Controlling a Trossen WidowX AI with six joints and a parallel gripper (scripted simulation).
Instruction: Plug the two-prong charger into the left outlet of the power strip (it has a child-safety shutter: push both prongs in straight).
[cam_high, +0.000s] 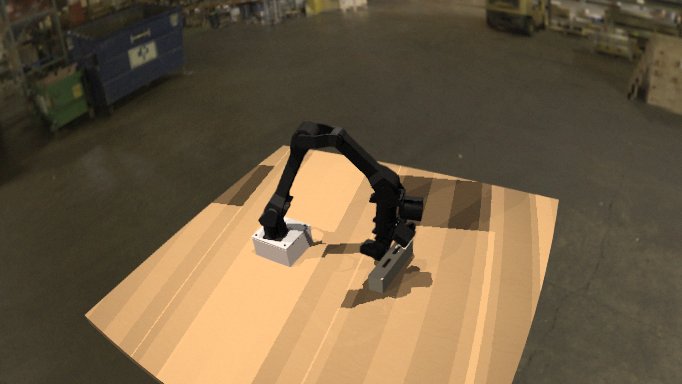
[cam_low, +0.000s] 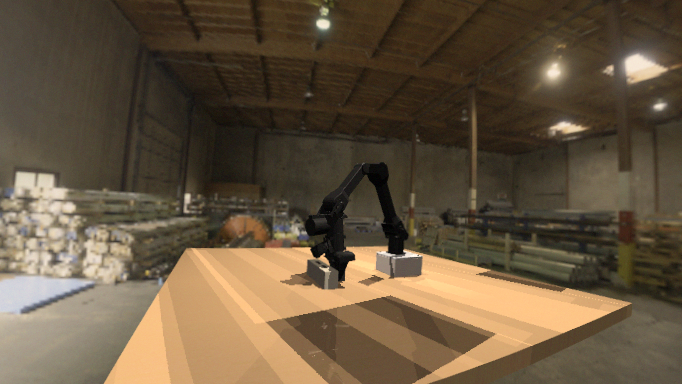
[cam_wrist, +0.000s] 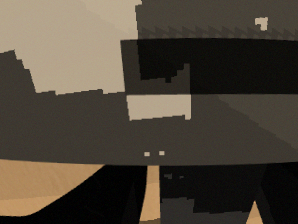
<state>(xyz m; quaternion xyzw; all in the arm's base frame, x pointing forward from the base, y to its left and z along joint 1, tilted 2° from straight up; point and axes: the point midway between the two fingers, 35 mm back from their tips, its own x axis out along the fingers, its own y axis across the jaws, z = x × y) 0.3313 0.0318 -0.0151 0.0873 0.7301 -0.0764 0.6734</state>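
Now: gripper tip 20 mm short of the black two-prong charger and 10 mm below it.
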